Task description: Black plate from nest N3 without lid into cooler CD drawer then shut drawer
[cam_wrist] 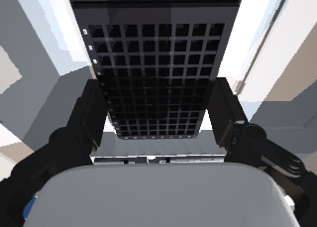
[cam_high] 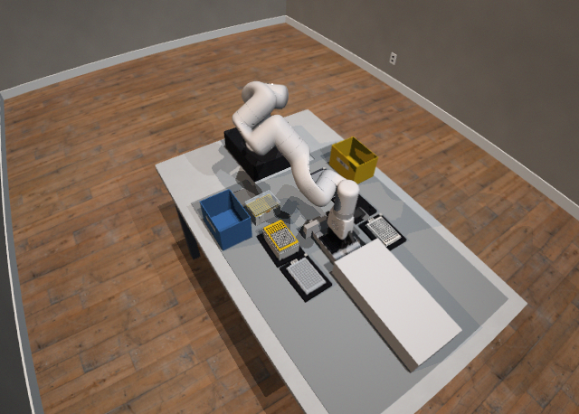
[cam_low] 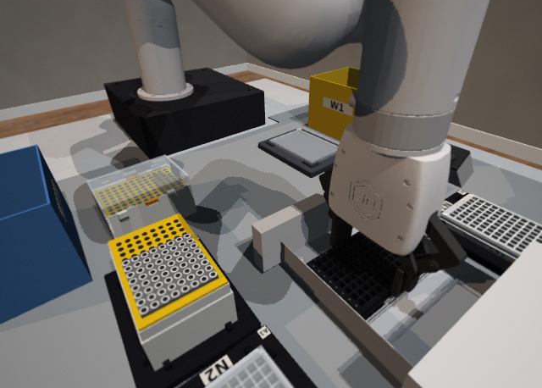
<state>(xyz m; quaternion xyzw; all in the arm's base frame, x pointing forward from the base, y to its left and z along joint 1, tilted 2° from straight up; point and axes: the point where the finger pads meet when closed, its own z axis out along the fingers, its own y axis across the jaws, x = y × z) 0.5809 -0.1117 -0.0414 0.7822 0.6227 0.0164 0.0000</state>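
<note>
Right now the black plate is 10 mm below my hand. Also, from my hand: white cooler CD: 170 mm ahead, 40 mm to the right; yellow tip rack: 150 mm behind, 170 mm to the right, 20 mm above; white plate: 100 mm ahead, 170 mm to the left, 20 mm below.
</note>
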